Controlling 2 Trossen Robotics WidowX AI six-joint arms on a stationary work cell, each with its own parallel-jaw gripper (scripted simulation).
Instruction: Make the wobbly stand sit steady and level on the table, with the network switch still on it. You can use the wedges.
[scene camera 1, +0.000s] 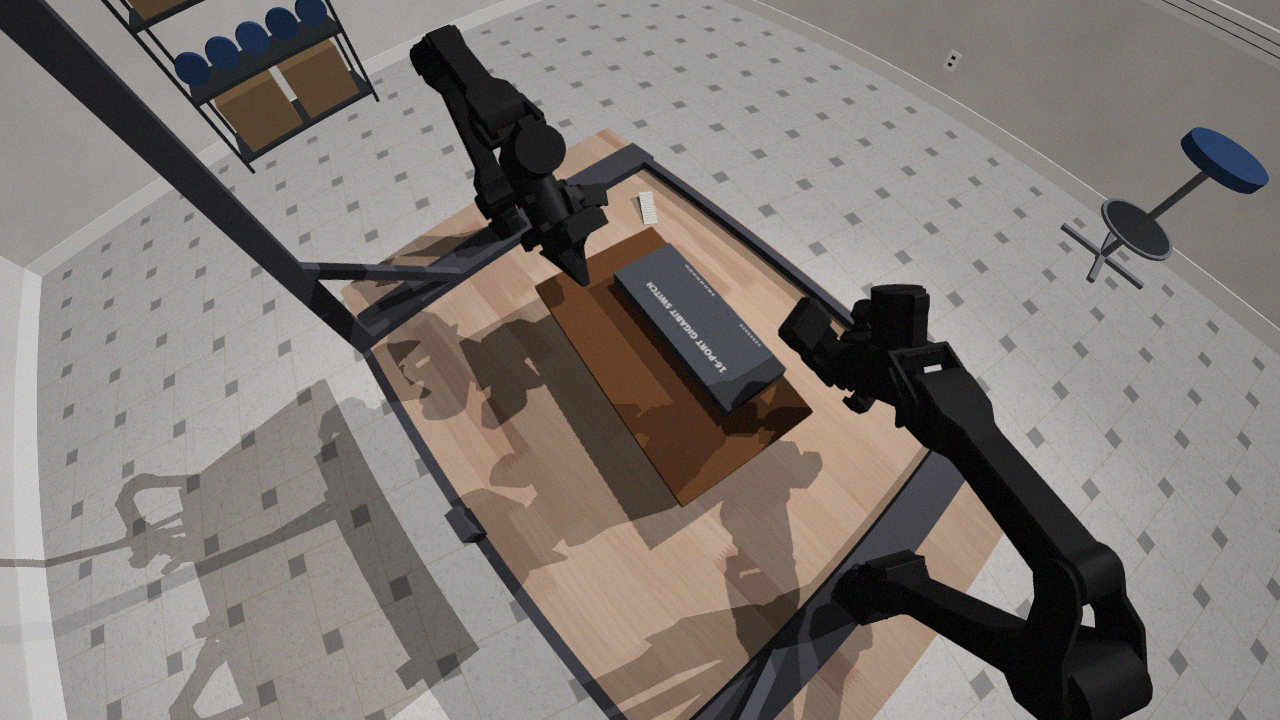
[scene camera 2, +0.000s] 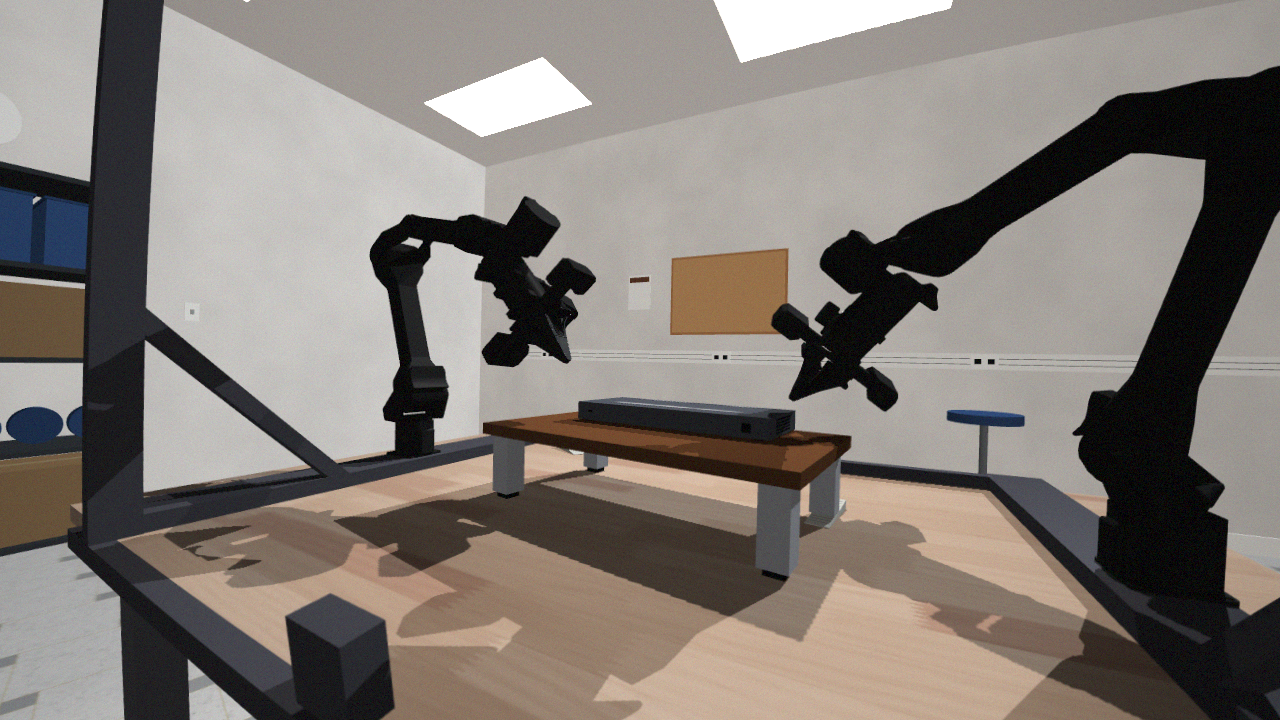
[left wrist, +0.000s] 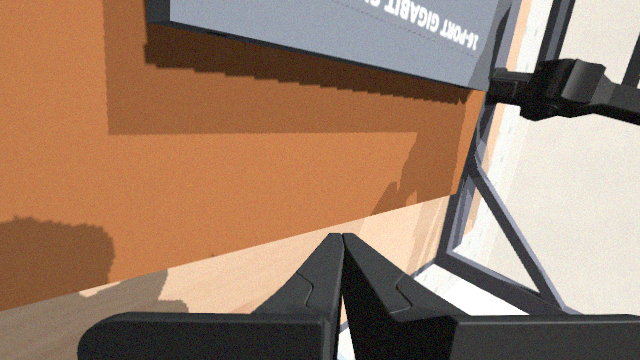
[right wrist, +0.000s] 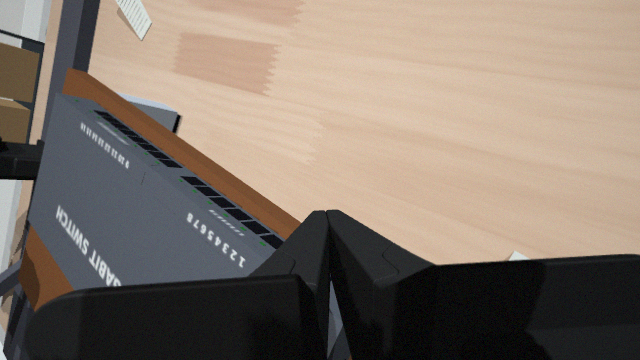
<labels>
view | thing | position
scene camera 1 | my left gripper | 586, 285
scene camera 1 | my right gripper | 797, 346
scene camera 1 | dark grey network switch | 729, 362
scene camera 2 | my left gripper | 567, 361
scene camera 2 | my right gripper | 790, 398
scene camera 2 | dark grey network switch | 755, 423
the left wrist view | my left gripper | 340, 245
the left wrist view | dark grey network switch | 457, 50
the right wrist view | my right gripper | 325, 223
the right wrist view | dark grey network switch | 113, 209
</labels>
